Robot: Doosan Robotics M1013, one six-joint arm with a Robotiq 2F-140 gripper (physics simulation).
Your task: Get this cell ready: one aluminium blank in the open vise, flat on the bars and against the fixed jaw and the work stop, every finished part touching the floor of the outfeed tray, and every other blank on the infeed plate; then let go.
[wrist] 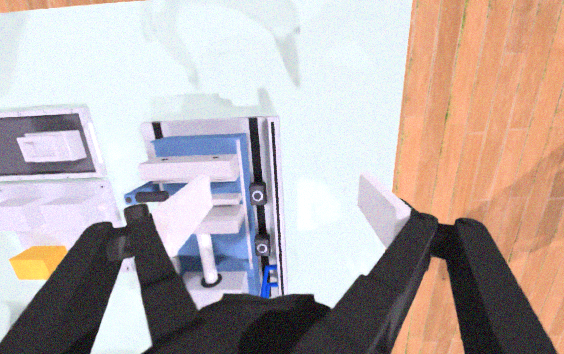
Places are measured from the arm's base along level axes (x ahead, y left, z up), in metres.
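Pixels of known places: gripper, fingertip midpoint: (283, 189).
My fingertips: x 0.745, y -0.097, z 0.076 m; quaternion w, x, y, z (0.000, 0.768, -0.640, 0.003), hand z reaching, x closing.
Note:
For each thing: its top centre in the pictures, then the offset to it from my fingertips. "spot": a spot on its surface instead. Level surfaces: height alone.
- blue body at a spot on its surface: (200, 145) spot: 0.009 m ahead, 0.104 m left, 0.081 m down
- work stop at its top centre: (149, 198) 0.053 m back, 0.146 m left, 0.044 m down
- finished part at its top centre: (38, 149) 0.034 m back, 0.330 m left, 0.100 m down
- dark-floored outfeed tray at a spot on its surface: (91, 140) spot: 0.020 m back, 0.281 m left, 0.129 m down
- infeed plate at its top centre: (67, 231) 0.185 m back, 0.345 m left, 0.132 m down
- orange block at its top centre: (30, 269) 0.241 m back, 0.380 m left, 0.097 m down
- blue hose at a spot on its surface: (266, 282) spot: 0.173 m back, 0.000 m left, 0.075 m down
- pale table top at its surface level: 0.141 m down
My gripper (283, 189) is open and empty above the vise side of the table; its left finger overlaps the view of the vise. The vise has a blue body (200, 145), a pale jaw (190, 168) towards the top and another pale jaw (223, 219) below it. A pale bar and blue surface show between the jaws; no blank shows there, though the finger hides part. The work stop (150, 196) is a dark rod on a blue arm. A finished part (52, 146) lies inside the dark-floored outfeed tray (91, 140). Pale blanks (15, 217) (70, 216) sit on the infeed plate (60, 187), partly washed out.
An orange block (37, 262) lies at the lower left, near the plate. Black clamps (257, 194) (262, 245) stand along the vise's right side, with a blue hose (266, 282) below. The pale table top (345, 100) ends at the right against the wooden floor (480, 150).

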